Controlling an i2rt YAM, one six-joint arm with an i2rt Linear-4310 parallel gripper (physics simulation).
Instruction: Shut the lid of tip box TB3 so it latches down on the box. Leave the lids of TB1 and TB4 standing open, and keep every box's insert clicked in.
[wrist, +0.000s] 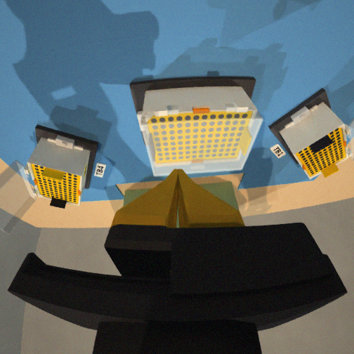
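Note:
Tip box TB3, taken to be the large middle box, has a yellow insert with grey-looking holes. Its clear lid extends over most of the insert; the far row of holes looks darker. I cannot tell whether the lid is fully down or latched. My gripper is shut and empty, its tips at the lid's near edge in the view; contact is unclear. TB4 at the left and TB1 at the right have their yellow inserts uncovered, with clear lids standing open at their outer sides.
Paper labels TB4 and TB1 lie on the blue mat between the boxes. A green patch shows behind the fingers. The tan table edge curves along the near side, with grey floor below. Dark arm shadows cross the mat.

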